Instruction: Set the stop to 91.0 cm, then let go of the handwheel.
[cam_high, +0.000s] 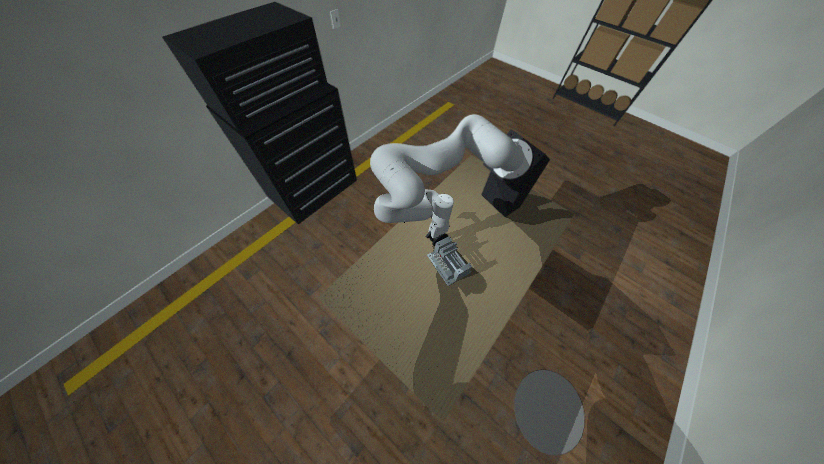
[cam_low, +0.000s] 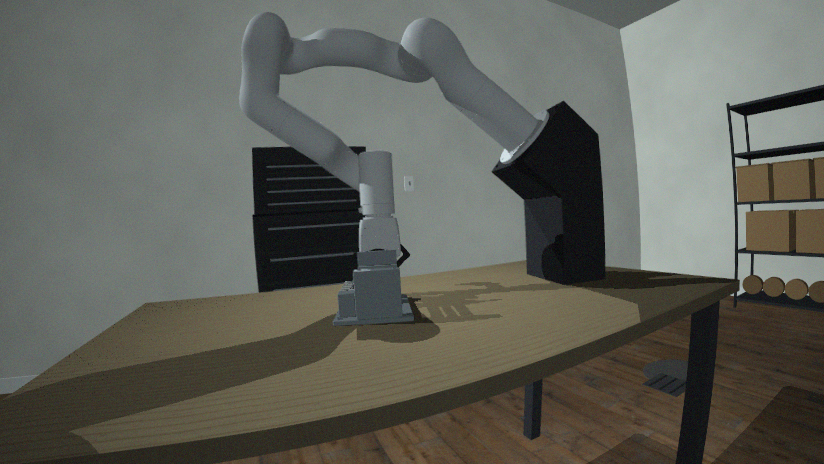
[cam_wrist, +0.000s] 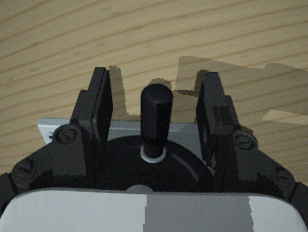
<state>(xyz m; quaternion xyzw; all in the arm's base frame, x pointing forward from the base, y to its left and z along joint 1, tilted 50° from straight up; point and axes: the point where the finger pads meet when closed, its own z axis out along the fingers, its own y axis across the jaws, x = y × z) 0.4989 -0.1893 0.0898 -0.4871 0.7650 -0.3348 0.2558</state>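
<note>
Now: the black crank knob 10 mm ahead of my hand and 10 mm to the left of it.
</note>
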